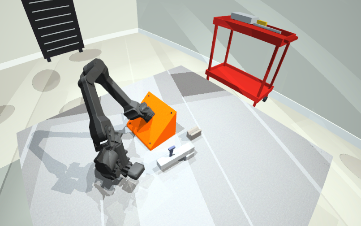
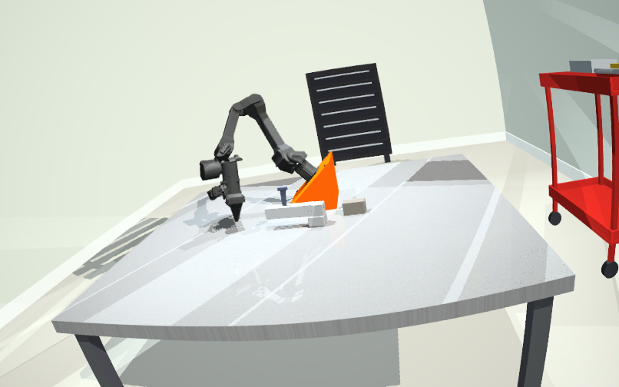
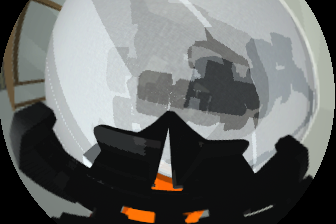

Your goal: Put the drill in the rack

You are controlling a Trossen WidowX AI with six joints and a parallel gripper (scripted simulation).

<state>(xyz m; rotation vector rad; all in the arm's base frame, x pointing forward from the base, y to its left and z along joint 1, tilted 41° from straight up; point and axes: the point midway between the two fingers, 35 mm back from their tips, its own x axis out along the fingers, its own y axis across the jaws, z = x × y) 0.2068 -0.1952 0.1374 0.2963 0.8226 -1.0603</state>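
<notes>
Right now the blue key is 200 mm to the left of my gripper tip, 80 mm above it and 50 mm ahead of it. From my gripper tip the other things lie so: drill: 250 mm to the left, 50 mm ahead, 30 mm above; then grey rack: 400 mm to the left, 20 mm behind; then housing block: 230 mm to the left, 50 mm ahead, 20 mm above.
</notes>
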